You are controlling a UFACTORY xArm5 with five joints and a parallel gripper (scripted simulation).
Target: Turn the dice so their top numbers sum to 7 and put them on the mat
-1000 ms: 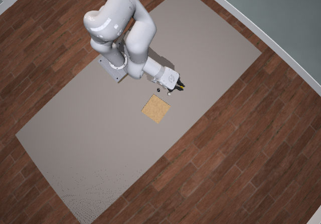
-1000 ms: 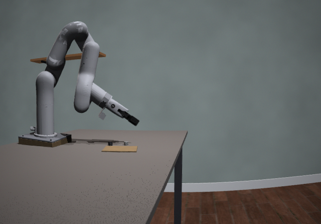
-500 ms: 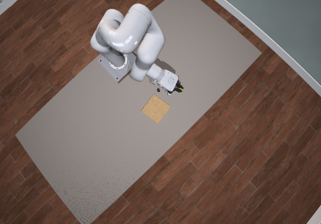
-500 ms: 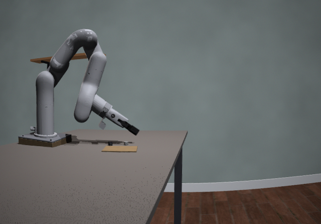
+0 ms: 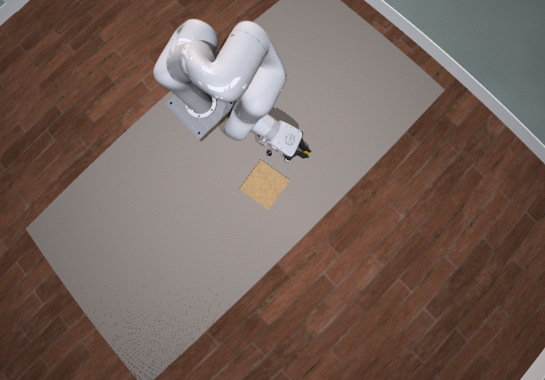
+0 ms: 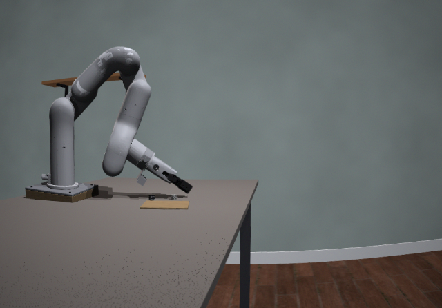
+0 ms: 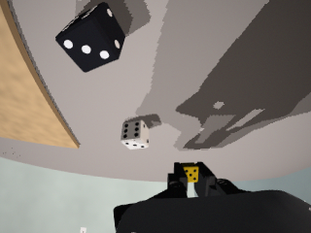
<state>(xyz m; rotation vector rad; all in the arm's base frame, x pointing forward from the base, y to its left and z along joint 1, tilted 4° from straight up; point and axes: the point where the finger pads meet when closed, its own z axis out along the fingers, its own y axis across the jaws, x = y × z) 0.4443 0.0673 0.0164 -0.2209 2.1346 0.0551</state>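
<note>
The yellow die lies 10 mm ahead of my hand and 10 mm below it. From my hand the other things lie so: white die: 40 mm behind, 60 mm to the right, 30 mm below; then black die: 110 mm behind, 80 mm to the right, 30 mm below; then tan mat: 50 mm behind, 180 mm to the right, 40 mm below.
</note>
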